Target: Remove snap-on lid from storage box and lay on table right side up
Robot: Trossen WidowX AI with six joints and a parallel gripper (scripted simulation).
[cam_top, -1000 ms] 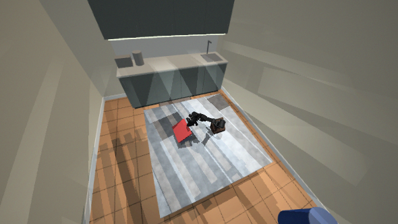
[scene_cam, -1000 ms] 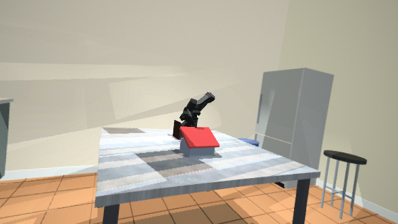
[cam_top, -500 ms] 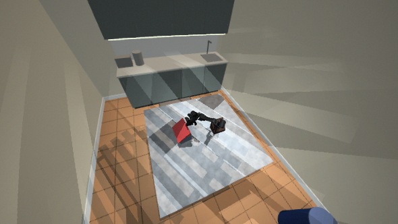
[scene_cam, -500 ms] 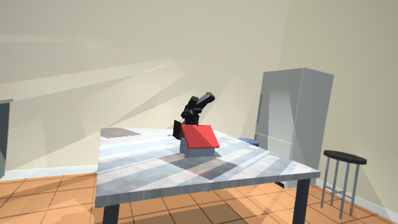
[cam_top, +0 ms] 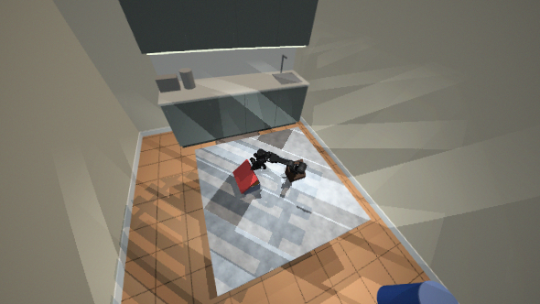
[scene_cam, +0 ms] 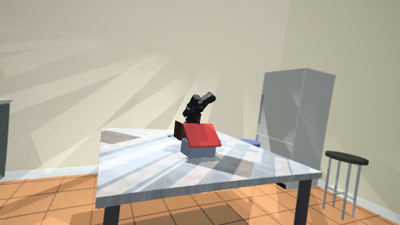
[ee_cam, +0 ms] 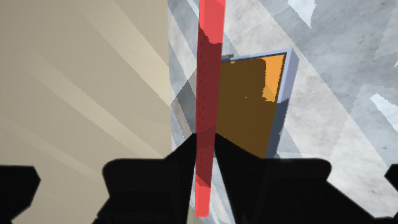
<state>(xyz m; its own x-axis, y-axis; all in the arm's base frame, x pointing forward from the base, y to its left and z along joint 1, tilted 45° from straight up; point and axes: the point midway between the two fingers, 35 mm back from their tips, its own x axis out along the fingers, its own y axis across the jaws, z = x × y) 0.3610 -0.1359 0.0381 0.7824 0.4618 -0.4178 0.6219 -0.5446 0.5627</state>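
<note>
The red lid is 7 cm ahead of my gripper tip and 5 cm below it. Also, from my gripper tip: grey storage box: 15 cm below, 3 cm ahead.
</note>
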